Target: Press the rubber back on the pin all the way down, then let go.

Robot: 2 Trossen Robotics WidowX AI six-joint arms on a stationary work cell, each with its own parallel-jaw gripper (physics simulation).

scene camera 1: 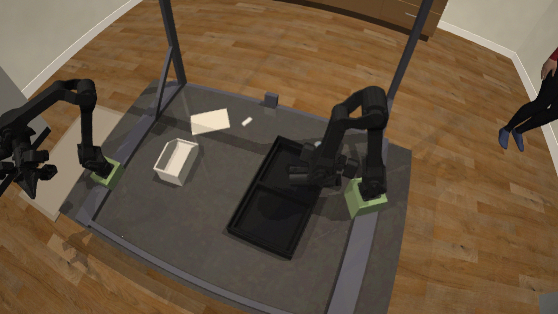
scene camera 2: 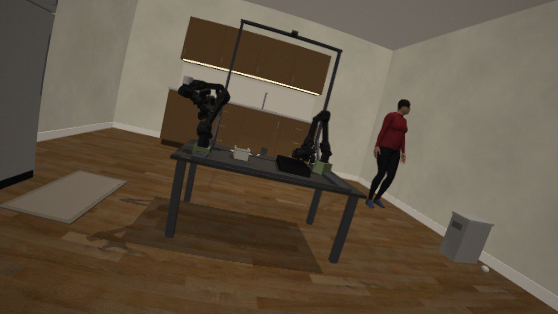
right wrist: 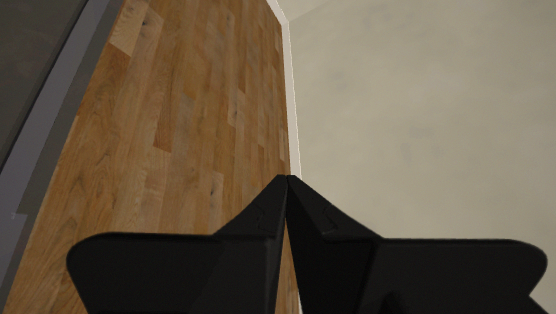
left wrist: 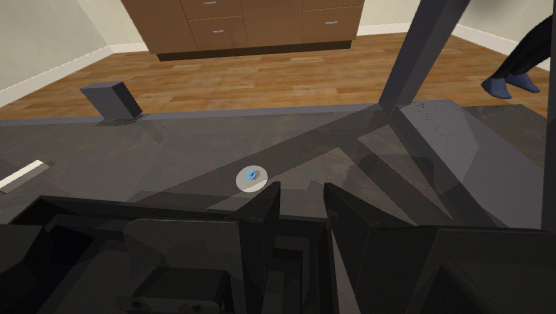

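Where they show: left gripper, between the fingertips: (scene camera 2: 300, 159) (left wrist: 301, 188); right gripper, between the fingertips: (scene camera 1: 33, 198) (scene camera 2: 212, 112) (right wrist: 285, 183); left arm's base, origin of its link: (scene camera 1: 369, 190) (scene camera 2: 323, 161); right arm's base, origin of its link: (scene camera 1: 104, 169) (scene camera 2: 202, 146).
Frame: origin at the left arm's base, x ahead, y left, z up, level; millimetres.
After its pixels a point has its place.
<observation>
The pin (left wrist: 239, 180) {x 96, y -258, z -92 mm} shows in the left wrist view as a pale round disc flat on the table, with the small blue rubber back (left wrist: 251, 174) {x 83, y -251, z -82 mm} upright at its middle. How far down the rubber sits cannot be told. In scene camera 1 the pin is mostly hidden behind the left arm. My left gripper (left wrist: 301, 188) {x 62, y -191, z -42 mm} is partly open and empty, its fingertips nearer the camera than the disc and a little to its right in the left wrist view, apart from it. My right gripper (right wrist: 285, 183) {x 982, y -19, z 191 mm} is shut and empty, held off the far left side of the table.
A black two-part tray (scene camera 1: 260, 242) {x 352, y 72, z -82 mm} (left wrist: 75, 201) {x 206, y -265, z -43 mm} lies under the left gripper, in front of the pin. A white open box (scene camera 1: 172, 177) {x 610, y -175, z -47 mm}, a pale flat card (scene camera 1: 210, 121) {x 469, y -430, z -88 mm} and a small white piece (scene camera 1: 247, 121) {x 326, y -401, z -85 mm} (left wrist: 20, 176) {x 324, y -396, z -85 mm} are farther left. A grey block (scene camera 1: 271, 100) {x 222, y -471, z -58 mm} (left wrist: 104, 101) {x 227, y -474, z -56 mm} stands at the back edge.
</observation>
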